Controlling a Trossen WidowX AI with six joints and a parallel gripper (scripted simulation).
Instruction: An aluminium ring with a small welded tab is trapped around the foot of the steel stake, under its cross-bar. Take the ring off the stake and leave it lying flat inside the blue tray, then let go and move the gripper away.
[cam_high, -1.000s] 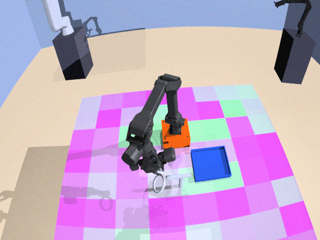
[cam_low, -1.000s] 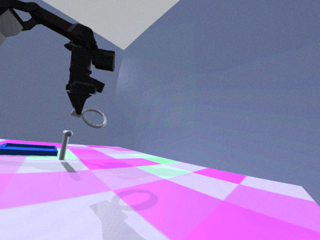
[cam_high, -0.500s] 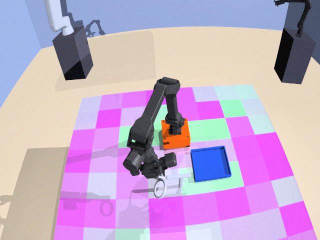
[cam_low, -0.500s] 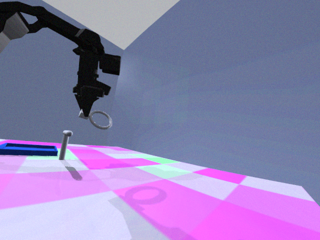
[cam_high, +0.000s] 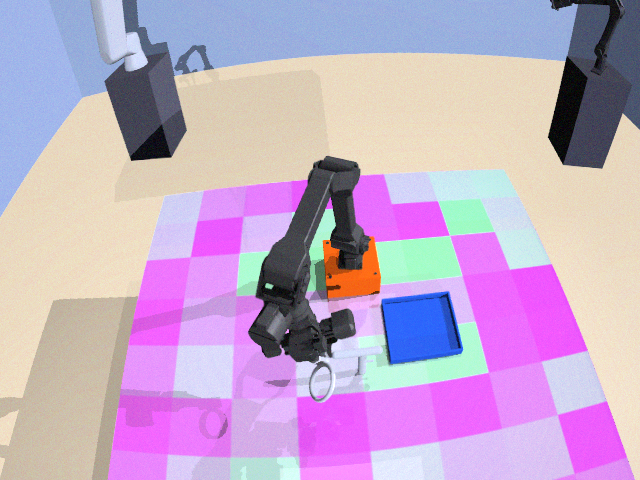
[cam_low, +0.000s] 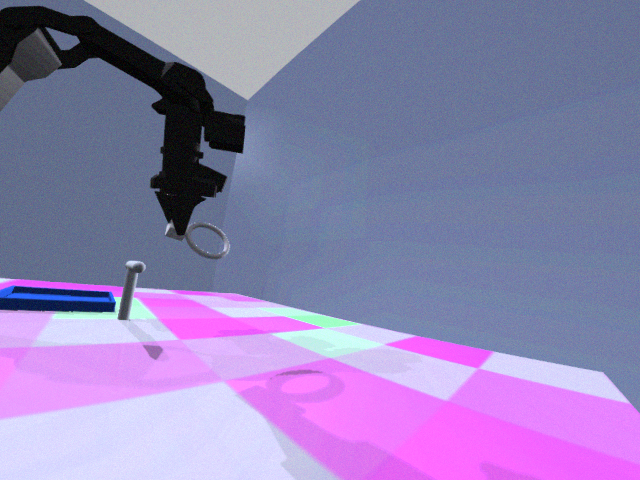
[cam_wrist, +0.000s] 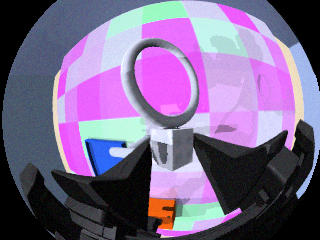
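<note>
Right now my gripper tip is 5 cm short of the aluminium ring. Round my gripper tip: blue tray: 24 cm to the left, 19 cm behind, 16 cm below.
</note>
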